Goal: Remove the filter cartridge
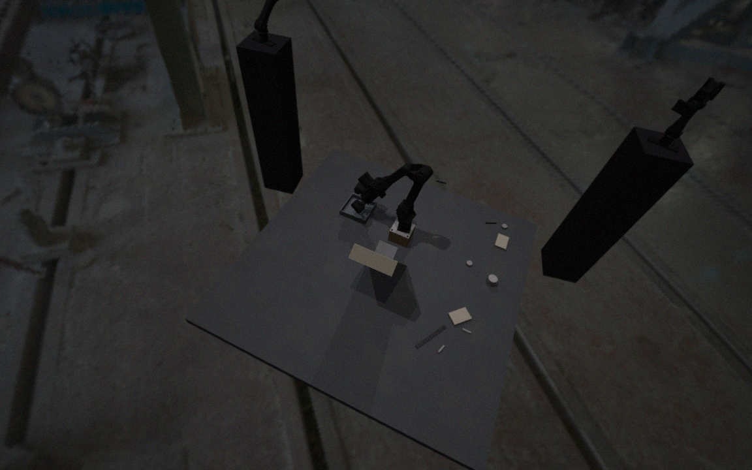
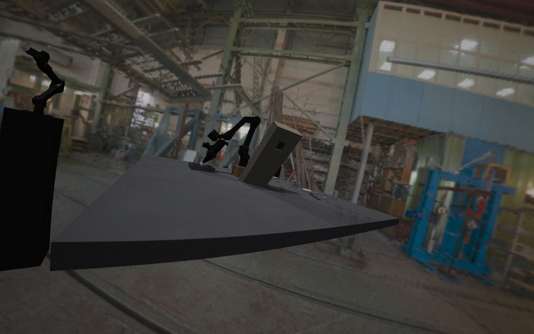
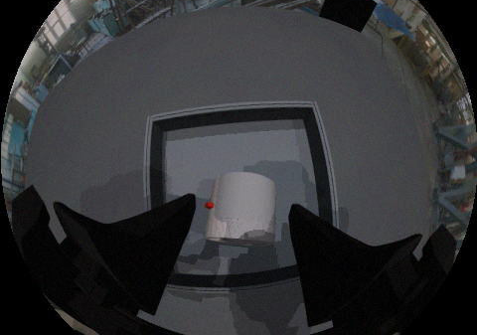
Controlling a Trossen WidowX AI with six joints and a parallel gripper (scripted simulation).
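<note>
Right now my gripper tip is 1 cm to the right of the round filter cartridge and 1 cm above it. The rest, counted from my gripper tip: grey square tray: 4 cm below.
</note>
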